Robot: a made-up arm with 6 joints.
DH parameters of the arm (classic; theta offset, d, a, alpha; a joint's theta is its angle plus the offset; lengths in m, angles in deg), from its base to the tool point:
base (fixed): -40.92 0 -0.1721 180
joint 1: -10.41 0 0.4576 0
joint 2: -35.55 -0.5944 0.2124 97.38
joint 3: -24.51 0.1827 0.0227 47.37
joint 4: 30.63 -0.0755 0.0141 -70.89
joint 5: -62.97 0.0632 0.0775 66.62
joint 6: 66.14 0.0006 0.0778 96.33
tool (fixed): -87.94 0.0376 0 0
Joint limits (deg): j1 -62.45..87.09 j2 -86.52..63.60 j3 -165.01..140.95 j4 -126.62..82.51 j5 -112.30..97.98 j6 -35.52..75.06
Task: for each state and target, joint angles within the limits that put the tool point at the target. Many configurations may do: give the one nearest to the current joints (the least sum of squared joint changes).
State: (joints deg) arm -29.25 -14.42 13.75 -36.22 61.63 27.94
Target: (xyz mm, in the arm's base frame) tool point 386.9 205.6 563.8
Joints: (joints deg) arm 15.76 -42.82 7.02 -34.65 49.93 31.60
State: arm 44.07 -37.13 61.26 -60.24 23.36 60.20
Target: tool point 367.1 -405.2 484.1
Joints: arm 46.44 1.25 57.78 -69.19 31.73 51.37
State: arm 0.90 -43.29 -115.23 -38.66 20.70 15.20
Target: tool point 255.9 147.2 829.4
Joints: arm 0.66 -39.91 -100.12 -38.81 52.58 11.60
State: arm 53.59 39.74 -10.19 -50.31 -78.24 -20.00
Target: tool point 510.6 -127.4 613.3
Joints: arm 16.58 29.87 -9.10 -53.78 -71.55 -15.68
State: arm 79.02 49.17 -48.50 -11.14 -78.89 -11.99
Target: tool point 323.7 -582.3 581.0
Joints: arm 37.62 59.88 -64.79 -46.33 -93.76 6.11
